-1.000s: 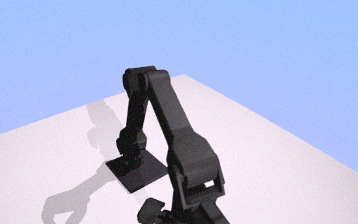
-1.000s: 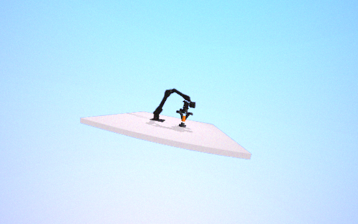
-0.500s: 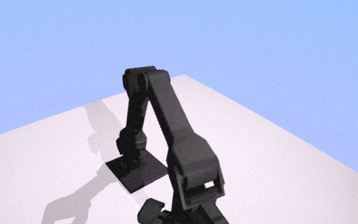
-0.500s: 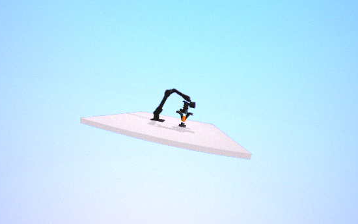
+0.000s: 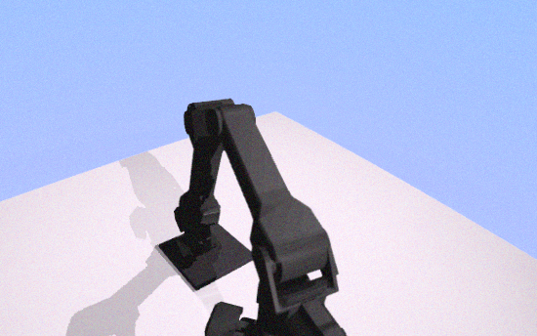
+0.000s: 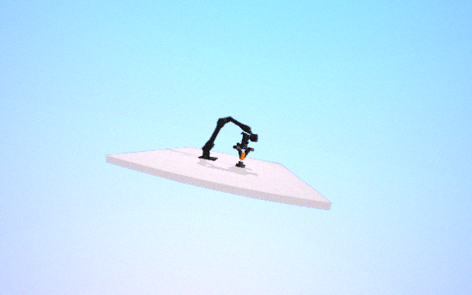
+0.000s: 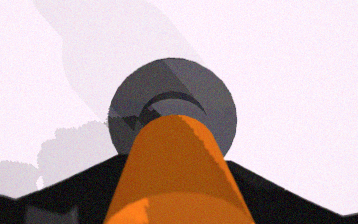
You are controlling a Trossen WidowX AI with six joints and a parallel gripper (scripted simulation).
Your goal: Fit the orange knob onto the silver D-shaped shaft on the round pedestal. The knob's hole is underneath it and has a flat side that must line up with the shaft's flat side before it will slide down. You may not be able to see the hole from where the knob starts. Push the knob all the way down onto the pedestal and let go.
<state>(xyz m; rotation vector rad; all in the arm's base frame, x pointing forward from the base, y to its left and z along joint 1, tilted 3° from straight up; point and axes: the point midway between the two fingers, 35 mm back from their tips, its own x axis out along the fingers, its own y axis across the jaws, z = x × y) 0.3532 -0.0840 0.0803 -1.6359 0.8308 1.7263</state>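
My gripper tip is 30 mm below the orange knob. From my gripper tip the other things lie so: dark pedestal (40 mm below).
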